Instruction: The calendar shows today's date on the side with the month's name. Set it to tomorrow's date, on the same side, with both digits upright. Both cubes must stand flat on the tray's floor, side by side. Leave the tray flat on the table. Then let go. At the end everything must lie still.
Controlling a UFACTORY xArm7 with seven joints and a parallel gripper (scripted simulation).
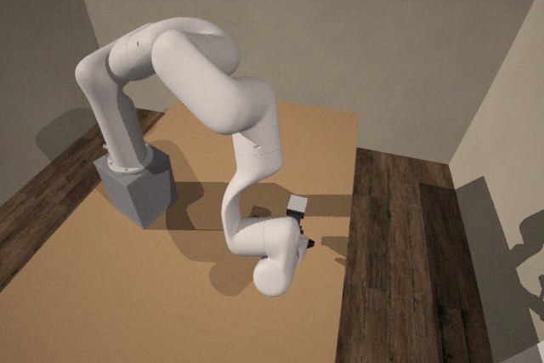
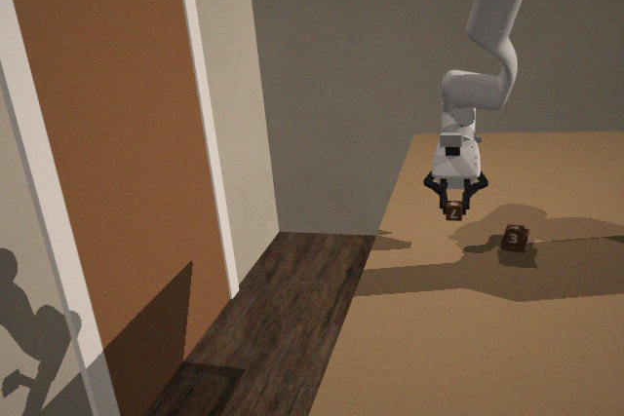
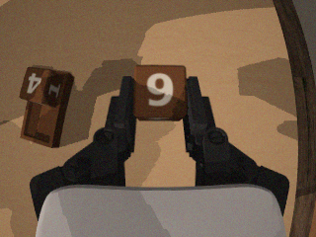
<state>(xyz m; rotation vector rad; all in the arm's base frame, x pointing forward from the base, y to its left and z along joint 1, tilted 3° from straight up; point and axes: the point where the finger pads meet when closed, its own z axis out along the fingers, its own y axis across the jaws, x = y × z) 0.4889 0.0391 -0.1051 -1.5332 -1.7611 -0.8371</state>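
Right now my hand is 120 mm past the brown calendar tray and 70 mm above it. The rest, counted from my hand: digit cube: 10 mm to the left, 10 mm below.
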